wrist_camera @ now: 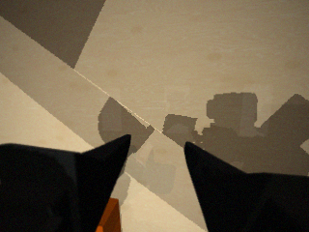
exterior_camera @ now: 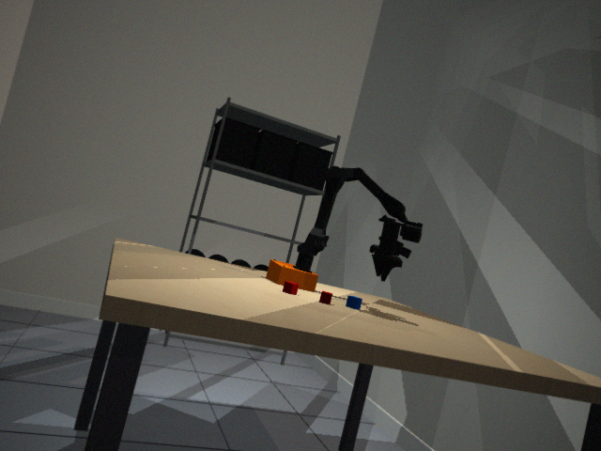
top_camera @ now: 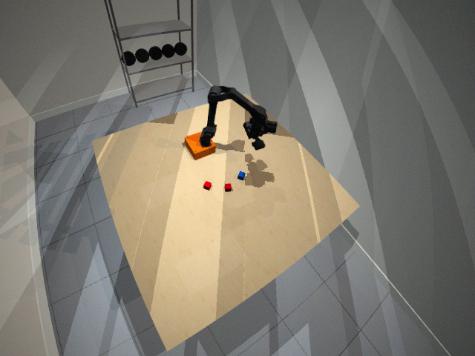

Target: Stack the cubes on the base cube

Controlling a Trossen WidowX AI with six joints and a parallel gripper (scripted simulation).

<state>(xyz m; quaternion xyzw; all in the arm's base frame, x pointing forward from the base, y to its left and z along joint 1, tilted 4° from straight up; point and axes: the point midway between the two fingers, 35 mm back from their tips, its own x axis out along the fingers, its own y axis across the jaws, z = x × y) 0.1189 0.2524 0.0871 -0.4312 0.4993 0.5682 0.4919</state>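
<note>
Now: the blue cube 16 cm ahead of my gripper tip, 13 cm to the right of it and 9 cm below it.
</note>
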